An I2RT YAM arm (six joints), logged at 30 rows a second.
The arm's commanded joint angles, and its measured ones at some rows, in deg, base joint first. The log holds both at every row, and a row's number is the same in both.
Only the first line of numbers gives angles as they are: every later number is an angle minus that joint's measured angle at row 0.
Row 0, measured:
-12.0 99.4 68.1 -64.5 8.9 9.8
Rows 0 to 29, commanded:
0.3 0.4 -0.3 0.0 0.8 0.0
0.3 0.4 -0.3 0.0 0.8 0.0
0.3 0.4 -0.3 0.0 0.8 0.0
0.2 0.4 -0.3 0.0 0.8 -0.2
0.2 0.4 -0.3 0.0 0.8 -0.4
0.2 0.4 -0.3 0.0 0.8 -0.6
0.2 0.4 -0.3 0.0 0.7 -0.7
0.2 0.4 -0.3 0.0 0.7 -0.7
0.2 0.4 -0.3 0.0 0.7 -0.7
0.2 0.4 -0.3 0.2 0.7 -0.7
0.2 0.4 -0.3 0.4 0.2 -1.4
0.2 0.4 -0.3 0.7 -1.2 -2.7
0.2 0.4 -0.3 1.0 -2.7 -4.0
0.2 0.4 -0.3 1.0 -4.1 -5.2
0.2 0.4 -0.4 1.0 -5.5 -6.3
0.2 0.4 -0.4 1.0 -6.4 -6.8
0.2 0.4 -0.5 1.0 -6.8 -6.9
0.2 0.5 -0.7 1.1 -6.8 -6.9
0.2 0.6 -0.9 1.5 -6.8 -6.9
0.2 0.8 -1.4 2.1 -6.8 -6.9
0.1 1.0 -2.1 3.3 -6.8 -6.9
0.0 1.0 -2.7 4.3 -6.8 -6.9
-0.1 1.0 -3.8 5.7 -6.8 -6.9
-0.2 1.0 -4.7 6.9 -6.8 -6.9
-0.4 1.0 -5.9 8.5 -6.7 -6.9
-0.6 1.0 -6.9 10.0 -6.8 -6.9
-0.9 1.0 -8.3 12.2 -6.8 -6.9
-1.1 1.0 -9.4 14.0 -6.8 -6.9
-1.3 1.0 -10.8 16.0 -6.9 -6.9
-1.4 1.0 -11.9 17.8 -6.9 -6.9
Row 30, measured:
-0.6 0.5 -9.4 15.7 -6.6 -6.2
